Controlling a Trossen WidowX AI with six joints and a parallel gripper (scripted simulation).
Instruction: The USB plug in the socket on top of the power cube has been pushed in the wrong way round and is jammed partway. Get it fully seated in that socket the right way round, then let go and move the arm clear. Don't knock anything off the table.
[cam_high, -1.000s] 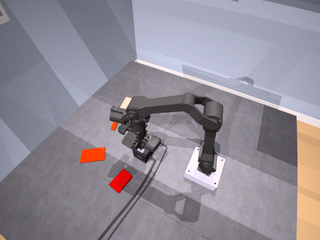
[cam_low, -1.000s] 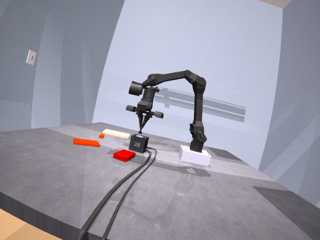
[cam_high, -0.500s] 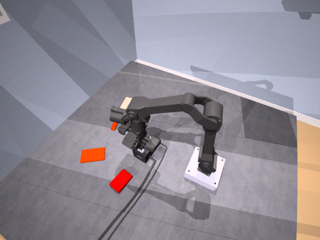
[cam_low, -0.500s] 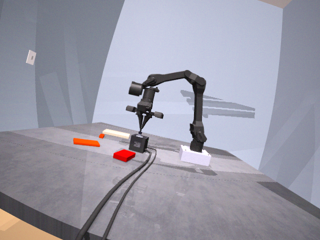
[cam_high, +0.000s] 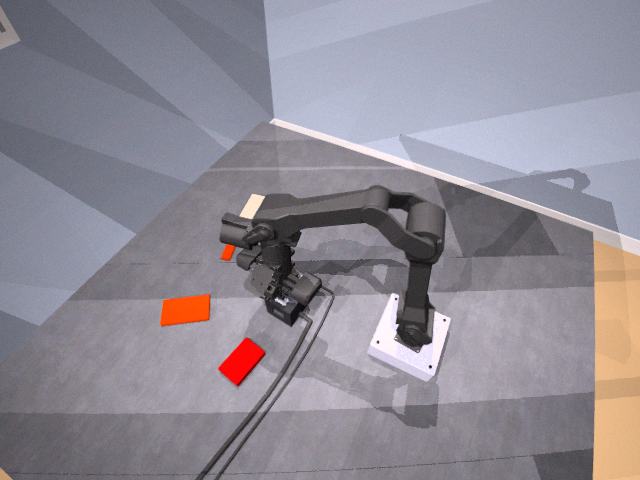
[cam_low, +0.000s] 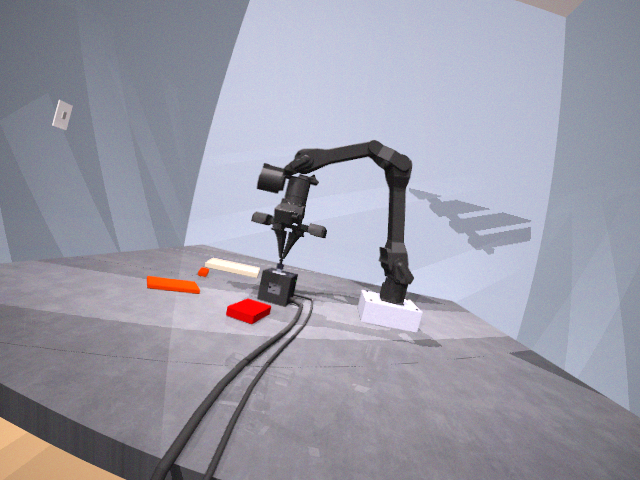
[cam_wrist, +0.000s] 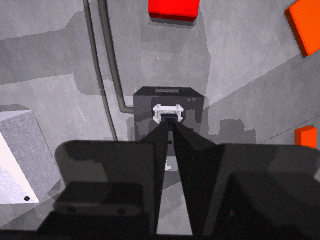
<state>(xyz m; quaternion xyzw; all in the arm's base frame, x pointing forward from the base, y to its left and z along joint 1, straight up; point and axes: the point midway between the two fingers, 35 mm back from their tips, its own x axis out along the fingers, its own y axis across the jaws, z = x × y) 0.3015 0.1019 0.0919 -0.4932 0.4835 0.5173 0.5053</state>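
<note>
My gripper tip is 20 mm above the dark USB plug. Round my gripper tip: pale socket: 50 mm below; then orange slab: 210 mm ahead, 140 mm to the left, 110 mm below; then red block: 150 mm to the left, 100 mm below.
</note>
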